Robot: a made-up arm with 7 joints.
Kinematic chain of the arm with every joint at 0, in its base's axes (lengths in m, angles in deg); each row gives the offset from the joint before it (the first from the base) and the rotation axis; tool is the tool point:
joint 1: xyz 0 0 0.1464 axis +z
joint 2: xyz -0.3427 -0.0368 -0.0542 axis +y
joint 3: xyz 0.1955 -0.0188 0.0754 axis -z
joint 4: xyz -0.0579 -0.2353 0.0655 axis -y
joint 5: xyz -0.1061 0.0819 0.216 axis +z
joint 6: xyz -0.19 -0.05 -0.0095 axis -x
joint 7: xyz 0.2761 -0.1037 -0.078 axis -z
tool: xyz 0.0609 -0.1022 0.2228
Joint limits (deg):
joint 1: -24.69..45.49
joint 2: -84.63..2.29
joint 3: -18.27..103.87
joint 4: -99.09..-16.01
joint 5: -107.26..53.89
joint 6: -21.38..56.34
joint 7: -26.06..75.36
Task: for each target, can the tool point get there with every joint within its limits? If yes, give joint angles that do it. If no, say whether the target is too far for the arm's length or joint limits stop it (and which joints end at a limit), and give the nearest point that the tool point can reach.
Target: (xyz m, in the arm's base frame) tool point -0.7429 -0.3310 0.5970
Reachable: yes | joints -6.99 -57.12 18.87 -49.76 -84.18 39.18 -13.38
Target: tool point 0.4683 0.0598 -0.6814
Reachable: no: joint limits stop it (at a limit: joint 1, joint 2, joint 3, joint 4) | nearest point 0.2478 -0.0371 -0.0265 | short by 0.698 m
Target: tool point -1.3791 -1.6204 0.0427
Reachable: no: too far | nearest point -0.6742 -0.7921 0.1716 | short by 1.095 m
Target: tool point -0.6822 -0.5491 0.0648
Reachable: yes | joints 17.09 -66.94 75.40 -64.82 -43.51 -10.35 -13.88
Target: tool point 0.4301 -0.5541 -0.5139
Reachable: no: joint limits stop it (at a limit: joint 1, joint 2, joint 4) | nearest point 0.2249 -0.3704 -0.0009 | short by 0.582 m
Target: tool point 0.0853 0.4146 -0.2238
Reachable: no: joint limits stop it (at a limit: joint 1, joint 2, joint 3, joint 4, joint 5) | nearest point 0.1559 0.1342 0.0532 | short by 0.400 m
